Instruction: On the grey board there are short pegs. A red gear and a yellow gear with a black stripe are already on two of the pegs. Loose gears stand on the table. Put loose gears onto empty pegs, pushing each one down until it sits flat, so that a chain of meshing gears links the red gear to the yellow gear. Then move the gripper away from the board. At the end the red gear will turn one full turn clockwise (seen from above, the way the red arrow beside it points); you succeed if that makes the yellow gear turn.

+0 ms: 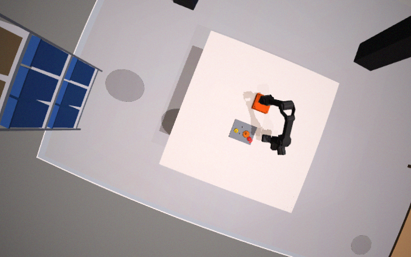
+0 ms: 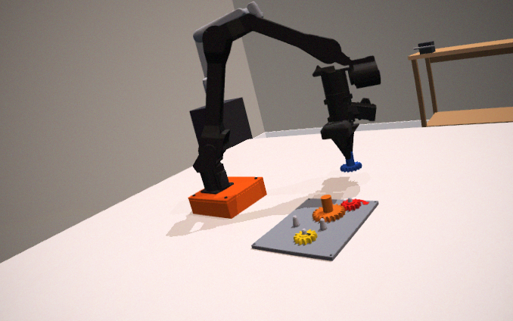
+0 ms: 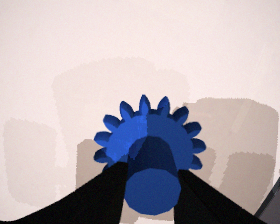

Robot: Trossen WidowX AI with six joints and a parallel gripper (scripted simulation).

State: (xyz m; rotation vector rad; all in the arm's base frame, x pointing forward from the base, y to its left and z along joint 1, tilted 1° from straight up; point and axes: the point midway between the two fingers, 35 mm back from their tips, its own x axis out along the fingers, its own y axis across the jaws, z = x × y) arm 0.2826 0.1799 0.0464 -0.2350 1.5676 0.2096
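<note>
The yellow gear is 50 mm ahead of my gripper tip, 280 mm to the right of it and 50 mm below it. From my gripper tip the other things lie so: red arrow 80 mm ahead, 120 mm to the right, 50 mm below; then red gear 70 mm ahead, 140 mm to the right, 50 mm below; then blue gear 10 mm below.
</note>
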